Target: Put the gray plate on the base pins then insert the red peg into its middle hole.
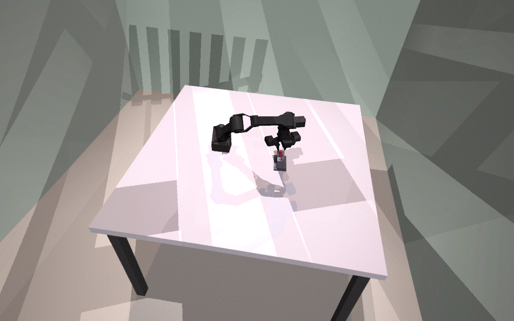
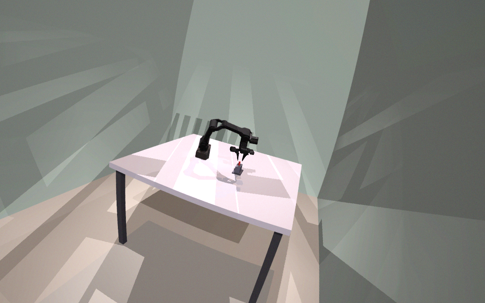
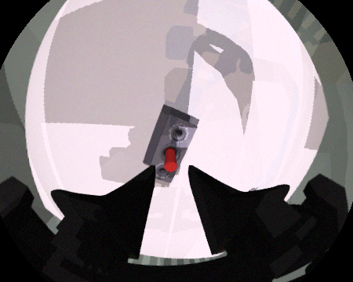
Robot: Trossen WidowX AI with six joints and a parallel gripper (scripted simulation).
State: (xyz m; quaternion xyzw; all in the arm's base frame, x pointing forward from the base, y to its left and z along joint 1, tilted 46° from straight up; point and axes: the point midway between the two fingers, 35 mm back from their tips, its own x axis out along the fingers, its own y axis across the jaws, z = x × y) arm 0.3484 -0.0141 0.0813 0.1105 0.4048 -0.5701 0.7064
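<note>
Right now the red peg is 5 cm below my gripper tip. The rest, counted from my gripper tip: base (9 cm below); then gray plate (5 cm below).
</note>
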